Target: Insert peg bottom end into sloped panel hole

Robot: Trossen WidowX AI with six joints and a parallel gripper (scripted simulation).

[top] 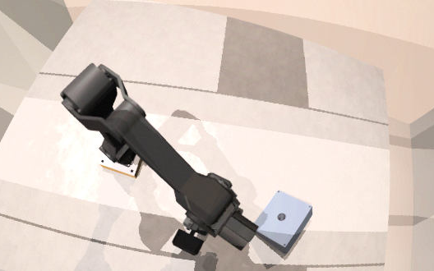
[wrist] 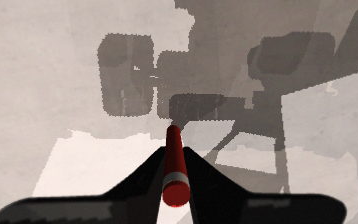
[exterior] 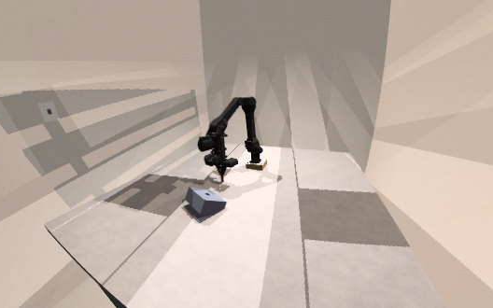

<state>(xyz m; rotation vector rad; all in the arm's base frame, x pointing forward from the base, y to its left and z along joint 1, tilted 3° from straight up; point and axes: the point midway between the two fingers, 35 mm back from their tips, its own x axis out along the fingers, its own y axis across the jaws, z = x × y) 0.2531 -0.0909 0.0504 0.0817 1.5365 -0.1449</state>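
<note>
My gripper tip is 21 cm short of the sloped grey-blue panel, 5 cm to the right of it and 1 cm above it. Round my gripper tip: round red peg: 2 cm above.
</note>
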